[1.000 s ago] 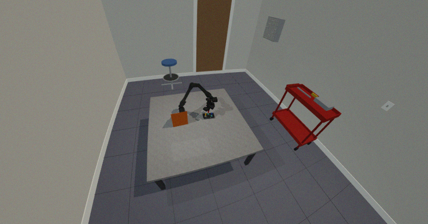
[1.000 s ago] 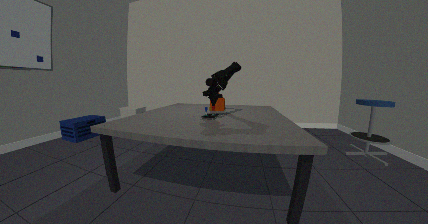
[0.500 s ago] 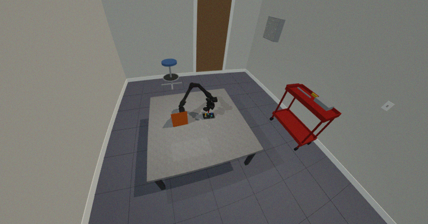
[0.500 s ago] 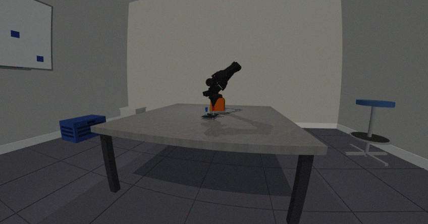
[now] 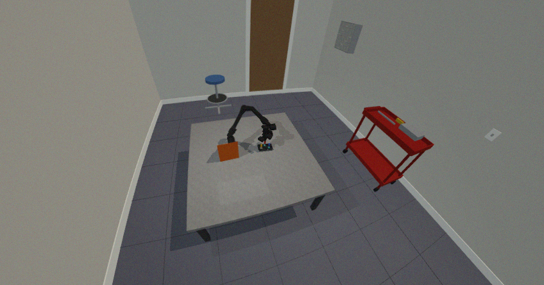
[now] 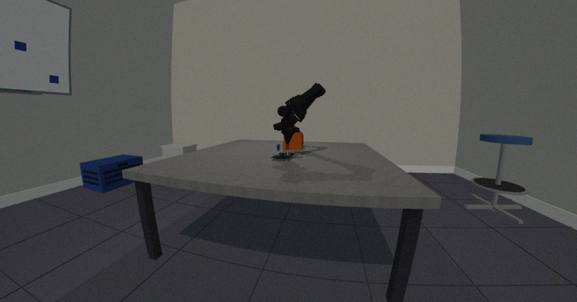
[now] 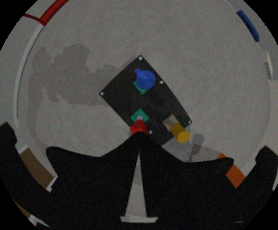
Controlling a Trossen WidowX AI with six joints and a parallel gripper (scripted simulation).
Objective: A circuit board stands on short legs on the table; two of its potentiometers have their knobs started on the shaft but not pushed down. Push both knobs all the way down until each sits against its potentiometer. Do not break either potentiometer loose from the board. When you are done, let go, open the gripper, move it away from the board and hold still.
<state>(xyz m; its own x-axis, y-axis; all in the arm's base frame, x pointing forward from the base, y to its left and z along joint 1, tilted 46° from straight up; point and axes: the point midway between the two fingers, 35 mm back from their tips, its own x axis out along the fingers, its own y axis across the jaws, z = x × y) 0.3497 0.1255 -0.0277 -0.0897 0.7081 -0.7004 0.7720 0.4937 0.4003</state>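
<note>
Now: gripper tip 1 cm above the red knob. Also, from my gripper tip: blue knob: 4 cm ahead, 4 cm to the right, 2 cm below.
</note>
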